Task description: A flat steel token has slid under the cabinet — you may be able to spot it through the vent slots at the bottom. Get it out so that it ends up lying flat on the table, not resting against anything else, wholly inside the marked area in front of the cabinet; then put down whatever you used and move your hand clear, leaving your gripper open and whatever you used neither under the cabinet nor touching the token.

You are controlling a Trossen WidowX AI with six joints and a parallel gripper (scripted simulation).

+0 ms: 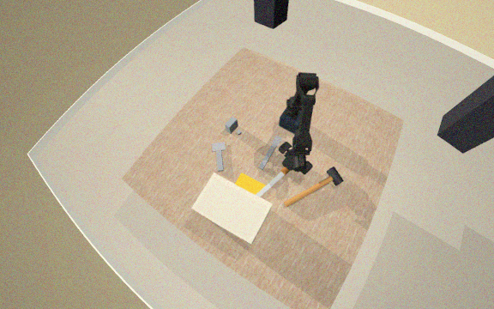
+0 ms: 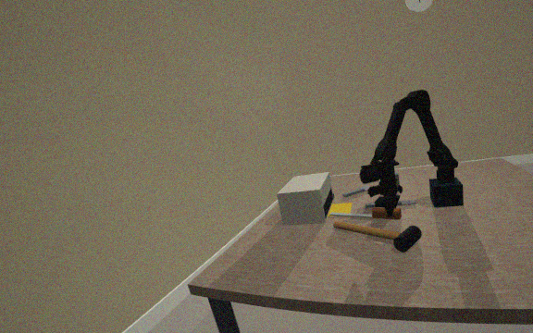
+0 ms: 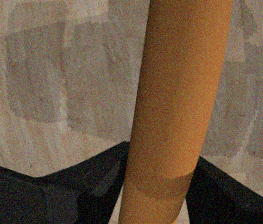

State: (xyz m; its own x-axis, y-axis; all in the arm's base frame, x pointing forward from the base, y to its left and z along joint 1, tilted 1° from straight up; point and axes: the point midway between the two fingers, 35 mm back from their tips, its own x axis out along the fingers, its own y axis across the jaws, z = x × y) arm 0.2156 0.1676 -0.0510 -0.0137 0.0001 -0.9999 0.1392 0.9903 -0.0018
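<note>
Now: the grey flat tool 140 mm to the right of my gripper tip. Also, from my gripper tip: tiny cube 350 mm to the right, 40 mm ahead; then grey t-shaped tool 350 mm to the right, 210 mm ahead; then grey block 410 mm to the right, 40 mm ahead, 30 mm above.
</note>
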